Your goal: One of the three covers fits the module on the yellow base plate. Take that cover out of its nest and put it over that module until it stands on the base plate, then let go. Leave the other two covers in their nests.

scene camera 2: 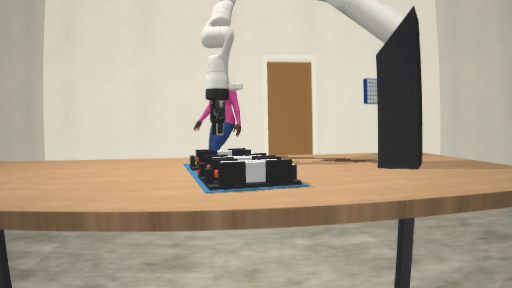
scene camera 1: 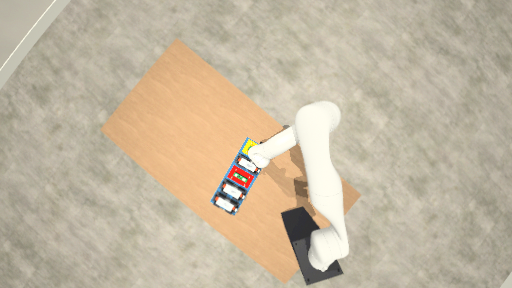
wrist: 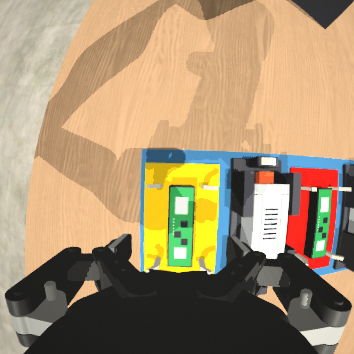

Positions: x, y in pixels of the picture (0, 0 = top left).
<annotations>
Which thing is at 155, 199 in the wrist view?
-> A yellow base plate.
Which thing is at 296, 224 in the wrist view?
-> A red plate.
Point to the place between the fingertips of my gripper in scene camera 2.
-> At 217, 135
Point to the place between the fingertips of my gripper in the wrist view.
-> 178, 246
</annotations>
